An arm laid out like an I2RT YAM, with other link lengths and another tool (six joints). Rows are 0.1 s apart.
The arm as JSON. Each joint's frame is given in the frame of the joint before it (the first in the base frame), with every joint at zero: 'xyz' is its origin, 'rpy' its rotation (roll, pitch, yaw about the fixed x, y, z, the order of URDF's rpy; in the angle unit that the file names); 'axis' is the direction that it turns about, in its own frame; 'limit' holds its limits. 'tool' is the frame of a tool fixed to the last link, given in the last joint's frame.
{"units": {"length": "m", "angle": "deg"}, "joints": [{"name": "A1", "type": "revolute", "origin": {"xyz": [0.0, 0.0, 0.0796], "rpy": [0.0, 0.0, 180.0]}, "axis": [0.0, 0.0, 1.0], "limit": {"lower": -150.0, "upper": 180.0}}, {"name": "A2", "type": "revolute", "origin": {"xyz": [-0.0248, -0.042, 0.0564], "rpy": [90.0, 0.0, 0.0]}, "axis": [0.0, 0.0, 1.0], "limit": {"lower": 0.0, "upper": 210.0}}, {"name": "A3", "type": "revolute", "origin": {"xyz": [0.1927, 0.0, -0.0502], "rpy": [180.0, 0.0, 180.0]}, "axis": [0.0, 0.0, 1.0], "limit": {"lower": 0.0, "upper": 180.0}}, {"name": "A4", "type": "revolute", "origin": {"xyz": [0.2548, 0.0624, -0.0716], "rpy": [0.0, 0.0, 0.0]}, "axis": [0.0, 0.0, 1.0], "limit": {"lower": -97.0, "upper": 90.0}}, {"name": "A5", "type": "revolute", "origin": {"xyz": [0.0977, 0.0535, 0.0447], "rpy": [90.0, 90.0, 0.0]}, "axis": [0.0, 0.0, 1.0], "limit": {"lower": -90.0, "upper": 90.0}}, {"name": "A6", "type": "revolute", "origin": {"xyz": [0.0, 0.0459, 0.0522], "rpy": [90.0, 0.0, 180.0]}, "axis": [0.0, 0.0, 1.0], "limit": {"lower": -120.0, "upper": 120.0}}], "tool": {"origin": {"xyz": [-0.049, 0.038, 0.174], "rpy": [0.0, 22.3, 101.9]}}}
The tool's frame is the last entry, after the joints.
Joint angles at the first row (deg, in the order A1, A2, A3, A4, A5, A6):
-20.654, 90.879, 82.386, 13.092, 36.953, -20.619
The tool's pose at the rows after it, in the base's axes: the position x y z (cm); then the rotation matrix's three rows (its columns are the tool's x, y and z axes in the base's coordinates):
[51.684 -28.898 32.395], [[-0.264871 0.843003 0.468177], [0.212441 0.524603 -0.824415], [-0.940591 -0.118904 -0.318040]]
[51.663 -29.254 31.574], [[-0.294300 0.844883 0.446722], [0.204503 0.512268 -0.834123], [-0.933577 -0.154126 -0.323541]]
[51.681 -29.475 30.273], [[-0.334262 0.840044 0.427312], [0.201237 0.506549 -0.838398], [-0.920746 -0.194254 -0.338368]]
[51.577 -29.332 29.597], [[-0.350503 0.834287 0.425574], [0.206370 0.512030 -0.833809], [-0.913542 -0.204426 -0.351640]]
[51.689 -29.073 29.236], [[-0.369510 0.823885 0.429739], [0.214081 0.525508 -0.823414], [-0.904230 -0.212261 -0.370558]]
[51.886 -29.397 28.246], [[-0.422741 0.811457 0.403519], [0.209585 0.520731 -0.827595], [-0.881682 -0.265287 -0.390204]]
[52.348 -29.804 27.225], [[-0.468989 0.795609 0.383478], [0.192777 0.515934 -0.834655], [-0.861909 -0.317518 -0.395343]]
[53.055 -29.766 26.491], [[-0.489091 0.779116 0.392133], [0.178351 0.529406 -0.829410], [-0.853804 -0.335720 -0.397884]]
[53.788 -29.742 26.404], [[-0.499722 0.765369 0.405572], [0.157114 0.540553 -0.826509], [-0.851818 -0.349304 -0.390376]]
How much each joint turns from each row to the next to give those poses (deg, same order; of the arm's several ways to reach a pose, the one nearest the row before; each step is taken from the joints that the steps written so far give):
-0.001, 0.263, 0.284, -0.124, -0.018, -0.829
0.001, 0.915, -0.032, 0.423, 0.624, -1.755
0.000, 0.831, -0.311, -0.195, 0.255, -1.522
-0.001, -0.388, -0.677, -0.806, -0.272, 0.088
0.001, 0.001, 0.844, -2.364, -0.731, 0.470
0.003, 1.986, 2.238, -2.171, 0.250, -1.977
-0.003, 2.451, 1.605, -0.036, 0.033, -2.604
0.000, 1.554, 0.584, 0.623, -1.083, -0.948
-0.001, 1.414, 0.986, 0.905, -1.116, -1.146

